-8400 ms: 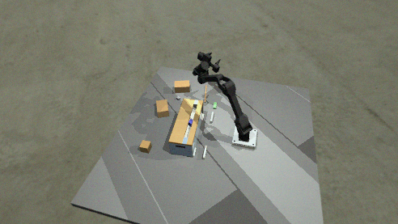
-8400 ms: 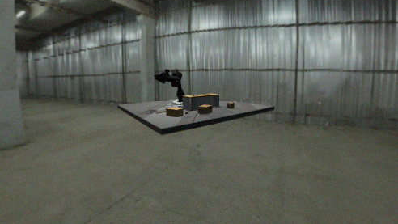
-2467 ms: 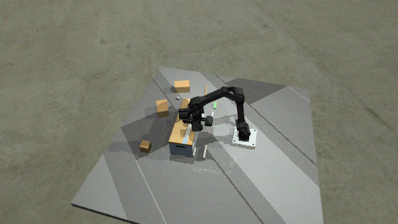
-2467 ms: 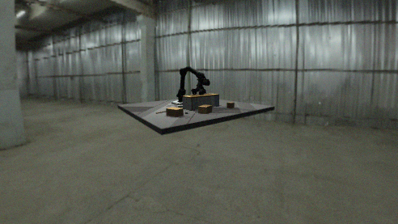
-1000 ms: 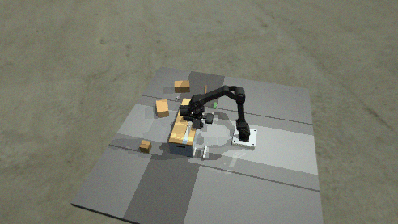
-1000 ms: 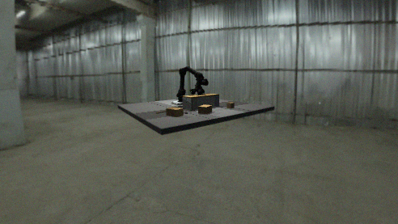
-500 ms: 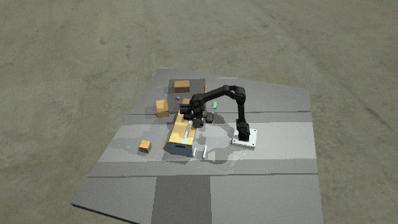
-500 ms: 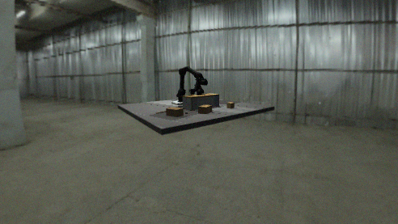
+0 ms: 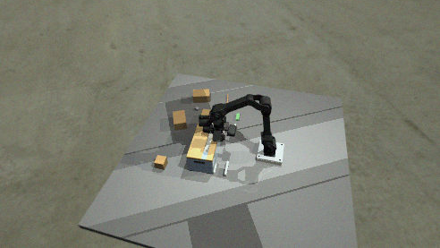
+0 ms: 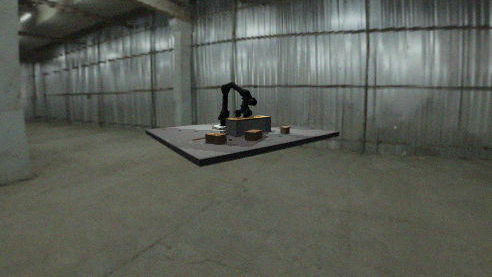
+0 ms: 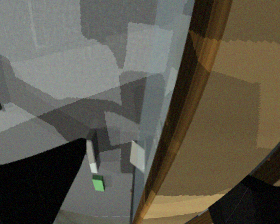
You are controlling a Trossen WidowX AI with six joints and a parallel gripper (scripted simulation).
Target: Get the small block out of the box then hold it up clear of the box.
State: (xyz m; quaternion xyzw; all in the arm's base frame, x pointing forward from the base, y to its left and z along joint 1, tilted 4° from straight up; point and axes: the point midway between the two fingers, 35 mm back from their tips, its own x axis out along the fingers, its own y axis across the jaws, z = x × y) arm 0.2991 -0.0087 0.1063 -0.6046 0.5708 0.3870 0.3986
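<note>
Right now my gripper tip is 6 cm short of the blue block and 3 cm to the left of it. Round my gripper tip: green patch: 25 cm to the right, 8 cm below, 6 cm behind; then thin stick: 37 cm to the right, 8 cm below, 3 cm ahead.
</note>
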